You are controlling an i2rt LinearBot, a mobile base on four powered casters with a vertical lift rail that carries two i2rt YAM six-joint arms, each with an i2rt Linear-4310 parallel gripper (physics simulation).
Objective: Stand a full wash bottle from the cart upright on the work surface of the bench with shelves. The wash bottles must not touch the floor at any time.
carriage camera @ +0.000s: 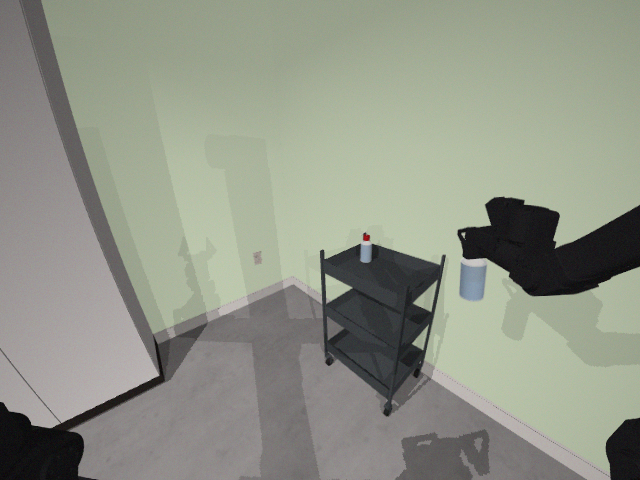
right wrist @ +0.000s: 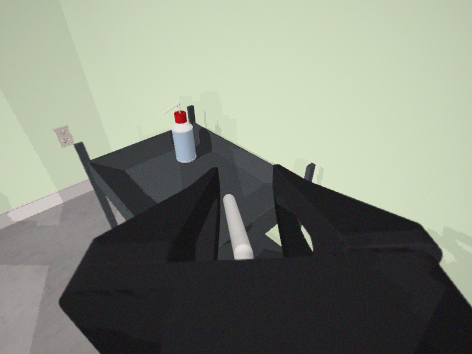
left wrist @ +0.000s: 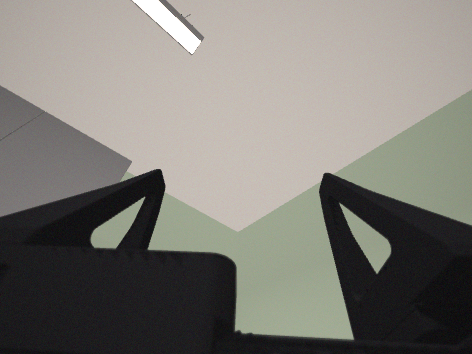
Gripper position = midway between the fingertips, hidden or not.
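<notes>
The left gripper (left wrist: 241,179) is in view. The right gripper (carriage camera: 463,231) is visible also in the right wrist view (right wrist: 245,176). A dark three-shelf cart (carriage camera: 380,321) likewise appears in the right wrist view (right wrist: 135,178).
</notes>
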